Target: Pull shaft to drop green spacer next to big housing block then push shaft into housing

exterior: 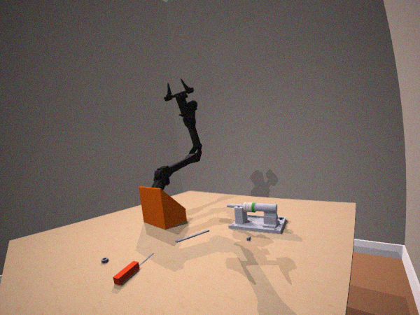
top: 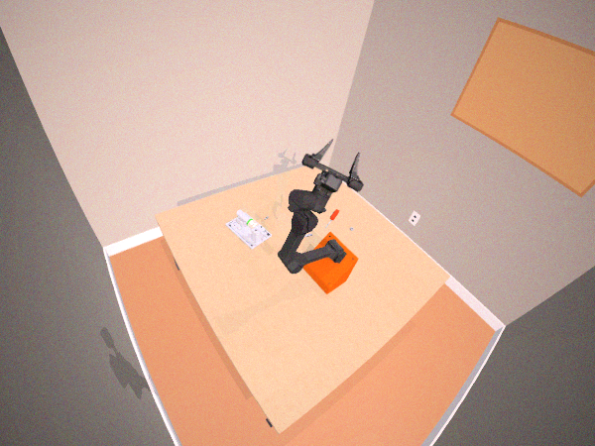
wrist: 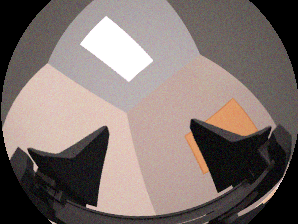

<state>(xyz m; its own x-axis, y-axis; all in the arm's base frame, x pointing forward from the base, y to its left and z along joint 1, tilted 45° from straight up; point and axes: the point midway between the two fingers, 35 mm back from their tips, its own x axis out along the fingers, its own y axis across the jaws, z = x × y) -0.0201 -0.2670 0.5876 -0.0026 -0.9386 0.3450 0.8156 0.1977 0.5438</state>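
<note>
The horizontal shaft lies 41 cm ahead of my gripper tip, 4 cm to the right of it and 72 cm below it. Also, from my gripper tip: green spacer (45 cm ahead, 3 cm to the right, 72 cm below); then small bolt (49 cm ahead, 18 cm to the right, 80 cm below); then white spacer (44 cm ahead, 3 cm to the right, 72 cm below).
</note>
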